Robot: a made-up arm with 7 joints.
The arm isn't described. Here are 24 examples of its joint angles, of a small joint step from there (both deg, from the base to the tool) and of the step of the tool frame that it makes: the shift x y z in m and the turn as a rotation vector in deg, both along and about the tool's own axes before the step.
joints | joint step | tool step
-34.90 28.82 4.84 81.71 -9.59 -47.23 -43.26 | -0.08 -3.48 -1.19 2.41 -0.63 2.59 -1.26 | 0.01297 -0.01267 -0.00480 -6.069 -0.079 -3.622
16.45 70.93 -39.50 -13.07 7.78 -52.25 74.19 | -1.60 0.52 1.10 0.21 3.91 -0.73 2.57 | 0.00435 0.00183 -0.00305 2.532 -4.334 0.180
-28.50 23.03 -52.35 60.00 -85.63 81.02 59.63 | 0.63 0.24 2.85 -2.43 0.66 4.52 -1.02 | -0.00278 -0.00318 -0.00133 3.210 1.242 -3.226
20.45 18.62 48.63 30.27 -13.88 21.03 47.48 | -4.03 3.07 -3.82 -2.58 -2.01 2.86 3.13 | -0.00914 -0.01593 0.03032 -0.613 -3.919 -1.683
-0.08 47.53 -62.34 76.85 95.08 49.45 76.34 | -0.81 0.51 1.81 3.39 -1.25 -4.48 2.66 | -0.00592 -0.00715 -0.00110 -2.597 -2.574 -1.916
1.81 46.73 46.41 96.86 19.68 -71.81 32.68 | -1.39 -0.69 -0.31 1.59 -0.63 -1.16 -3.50 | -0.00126 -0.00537 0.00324 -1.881 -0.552 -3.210
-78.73 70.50 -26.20 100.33 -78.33 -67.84 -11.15 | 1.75 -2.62 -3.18 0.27 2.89 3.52 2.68 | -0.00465 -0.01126 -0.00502 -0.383 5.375 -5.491
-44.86 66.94 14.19 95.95 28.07 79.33 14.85 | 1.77 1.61 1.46 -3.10 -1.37 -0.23 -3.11 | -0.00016 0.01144 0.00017 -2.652 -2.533 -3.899
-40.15 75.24 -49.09 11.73 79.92 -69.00 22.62 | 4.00 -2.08 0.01 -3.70 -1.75 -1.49 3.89 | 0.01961 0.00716 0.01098 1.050 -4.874 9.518
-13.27 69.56 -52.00 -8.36 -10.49 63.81 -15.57 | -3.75 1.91 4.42 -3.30 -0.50 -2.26 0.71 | -0.02812 0.01446 0.00457 0.930 -6.686 7.725
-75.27 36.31 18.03 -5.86 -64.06 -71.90 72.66 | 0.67 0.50 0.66 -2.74 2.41 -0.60 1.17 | -0.00181 -0.00539 0.00474 -2.007 -0.869 -2.334
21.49 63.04 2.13 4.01 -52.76 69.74 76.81 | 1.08 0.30 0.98 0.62 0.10 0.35 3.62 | 0.00502 0.00114 -0.00396 0.211 1.928 4.212
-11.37 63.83 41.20 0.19 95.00 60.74 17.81 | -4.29 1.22 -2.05 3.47 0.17 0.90 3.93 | 0.00755 0.00336 0.01059 0.030 2.353 2.678
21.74 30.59 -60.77 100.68 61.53 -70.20 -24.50 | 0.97 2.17 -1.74 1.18 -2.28 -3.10 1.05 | 0.00328 -0.01517 -0.00263 -1.321 -2.470 0.823
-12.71 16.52 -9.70 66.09 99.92 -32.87 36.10 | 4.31 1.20 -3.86 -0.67 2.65 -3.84 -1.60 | -0.01494 -0.02684 0.01388 1.959 -7.475 -7.130
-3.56 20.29 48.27 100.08 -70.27 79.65 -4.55 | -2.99 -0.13 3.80 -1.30 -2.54 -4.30 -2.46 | 0.01525 -0.01420 -0.00254 3.503 -2.187 -9.003
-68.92 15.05 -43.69 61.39 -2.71 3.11 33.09 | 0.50 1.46 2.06 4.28 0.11 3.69 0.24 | 0.00341 0.00453 -0.01931 0.235 9.549 0.717
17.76 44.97 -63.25 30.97 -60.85 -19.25 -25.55 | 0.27 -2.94 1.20 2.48 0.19 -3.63 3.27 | 0.00872 -0.00181 -0.00399 1.486 -3.177 4.378
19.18 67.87 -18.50 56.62 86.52 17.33 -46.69 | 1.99 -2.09 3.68 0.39 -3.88 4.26 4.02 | 0.00031 -0.00187 0.00798 -5.726 -4.182 1.138
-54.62 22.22 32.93 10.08 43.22 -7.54 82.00 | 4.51 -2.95 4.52 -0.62 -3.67 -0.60 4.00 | -0.00816 0.01224 -0.02258 2.992 6.883 3.702
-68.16 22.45 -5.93 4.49 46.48 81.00 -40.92 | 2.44 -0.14 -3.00 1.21 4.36 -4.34 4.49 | 0.01416 -0.01323 -0.00894 6.476 3.698 7.359
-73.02 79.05 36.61 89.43 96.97 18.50 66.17 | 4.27 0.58 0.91 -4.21 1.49 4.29 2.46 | 0.00509 -0.00881 -0.00956 6.510 2.912 6.454
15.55 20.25 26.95 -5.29 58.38 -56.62 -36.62 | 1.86 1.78 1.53 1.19 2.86 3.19 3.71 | -0.00288 -0.01054 -0.00339 -3.135 4.425 -2.029
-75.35 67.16 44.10 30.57 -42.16 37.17 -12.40 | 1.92 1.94 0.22 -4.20 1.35 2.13 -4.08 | -0.00527 -0.00457 0.01110 4.931 1.367 -4.280
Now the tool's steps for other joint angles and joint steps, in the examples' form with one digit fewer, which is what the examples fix.
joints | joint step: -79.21 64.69 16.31 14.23 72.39 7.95 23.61 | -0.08 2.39 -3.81 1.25 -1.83 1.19 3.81
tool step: 0.0003 -0.0031 -0.0014 1.43 -1.25 2.70
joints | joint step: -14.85 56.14 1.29 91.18 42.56 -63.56 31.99 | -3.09 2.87 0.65 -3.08 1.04 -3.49 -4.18
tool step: 0.0054 0.0270 0.0012 3.77 -6.11 0.61
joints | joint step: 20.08 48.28 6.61 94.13 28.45 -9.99 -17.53 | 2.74 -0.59 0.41 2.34 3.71 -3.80 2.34
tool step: 0.0092 -0.0141 -0.0140 3.16 2.54 -1.44
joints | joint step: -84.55 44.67 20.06 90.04 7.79 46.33 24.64 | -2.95 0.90 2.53 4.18 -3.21 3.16 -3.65
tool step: -0.0084 0.0038 0.0028 -4.27 3.39 -9.84
